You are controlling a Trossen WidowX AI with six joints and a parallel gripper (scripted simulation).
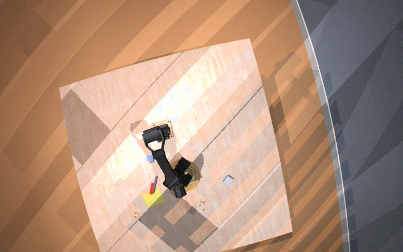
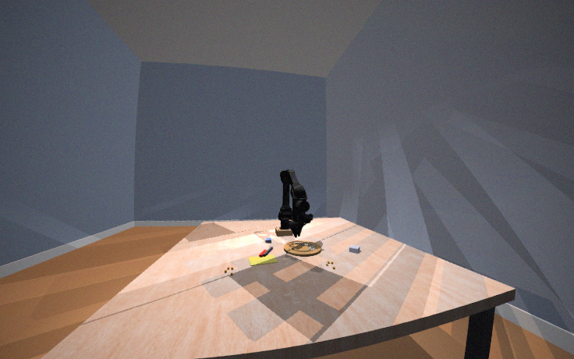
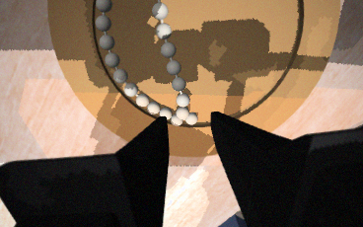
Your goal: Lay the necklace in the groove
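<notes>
Right now the round bead board is 5 cm ahead of my gripper tip, 4 cm below it and 1 cm to the left of it. Also, from my gripper tip: blue block: 13 cm to the right, 13 cm behind, 4 cm below; then yellow note: 22 cm to the right, 11 cm ahead, 5 cm below; then red marker: 19 cm to the right, 5 cm below, 4 cm ahead.
</notes>
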